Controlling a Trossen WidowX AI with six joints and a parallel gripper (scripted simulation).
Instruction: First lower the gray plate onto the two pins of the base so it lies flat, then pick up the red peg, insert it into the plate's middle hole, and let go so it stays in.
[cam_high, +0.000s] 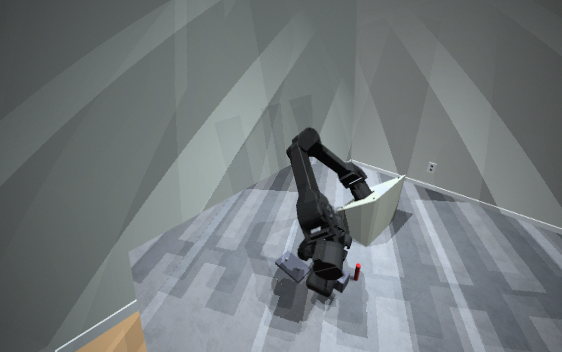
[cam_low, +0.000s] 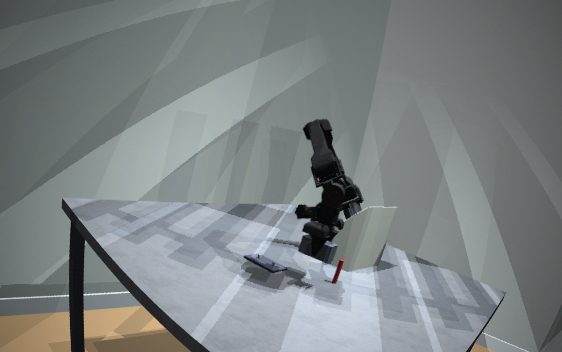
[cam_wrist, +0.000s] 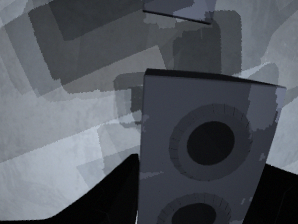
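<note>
Right now the base is 40 mm ahead of my gripper tip, 160 mm to the right of it and 90 mm below it. Round my gripper tip: gray plate: 30 mm above; red peg: 100 mm behind, 20 mm to the left, 60 mm below.
</note>
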